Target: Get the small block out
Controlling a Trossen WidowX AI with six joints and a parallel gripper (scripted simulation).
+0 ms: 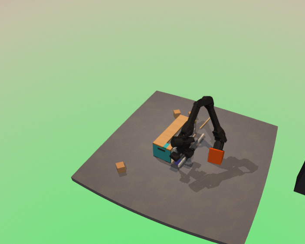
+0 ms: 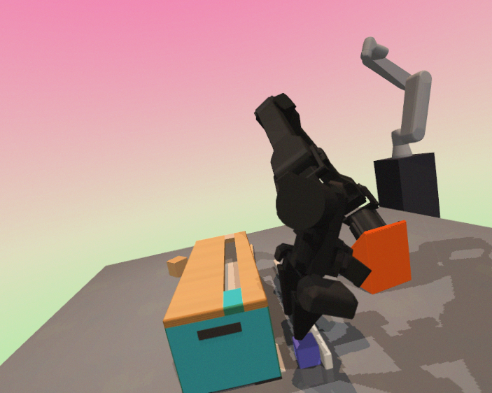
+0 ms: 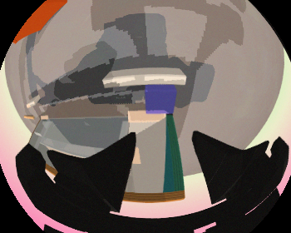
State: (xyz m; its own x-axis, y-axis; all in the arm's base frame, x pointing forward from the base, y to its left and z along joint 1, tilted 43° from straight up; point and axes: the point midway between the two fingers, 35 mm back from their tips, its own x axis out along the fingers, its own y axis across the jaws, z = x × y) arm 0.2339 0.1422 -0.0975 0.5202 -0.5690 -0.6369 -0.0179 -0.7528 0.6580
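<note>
My gripper tip is 2 cm past the purple block and 5 cm above it.
</note>
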